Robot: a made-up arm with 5 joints.
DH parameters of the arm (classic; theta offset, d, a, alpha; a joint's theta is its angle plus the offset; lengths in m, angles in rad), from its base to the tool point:
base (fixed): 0 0 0.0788 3.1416
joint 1: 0 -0.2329 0.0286 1.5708
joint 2: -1.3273 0 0.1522 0
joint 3: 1.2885 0 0.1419 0
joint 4: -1.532 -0.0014 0 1.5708
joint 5: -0.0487 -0.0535 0 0
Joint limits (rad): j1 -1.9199..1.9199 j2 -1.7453..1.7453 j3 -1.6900..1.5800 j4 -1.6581..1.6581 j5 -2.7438..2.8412
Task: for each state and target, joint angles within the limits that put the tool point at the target. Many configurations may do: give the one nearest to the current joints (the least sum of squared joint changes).
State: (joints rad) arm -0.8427 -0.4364 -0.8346 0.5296 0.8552
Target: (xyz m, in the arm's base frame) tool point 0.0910 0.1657 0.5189
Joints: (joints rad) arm -1.5057 -0.2115 -0.7006 0.5615 0.8552
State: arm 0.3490 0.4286 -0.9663 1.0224 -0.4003
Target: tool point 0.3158 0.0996 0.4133
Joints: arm -0.4033 0.2325 -0.7872 1.2493 -0.4003
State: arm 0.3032 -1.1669 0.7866 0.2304 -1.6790
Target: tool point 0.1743 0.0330 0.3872
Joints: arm -0.3466 -1.0911 0.7791 0.2221 -1.6790
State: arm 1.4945 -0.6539 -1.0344 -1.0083 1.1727
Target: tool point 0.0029 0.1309 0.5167
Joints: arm 1.0546 -0.7979 -1.1018 -0.8185 1.1727
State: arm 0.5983 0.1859 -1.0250 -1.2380 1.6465
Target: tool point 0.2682 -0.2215 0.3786
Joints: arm 0.8585 0.6350 -0.5624 -1.5715 1.6465
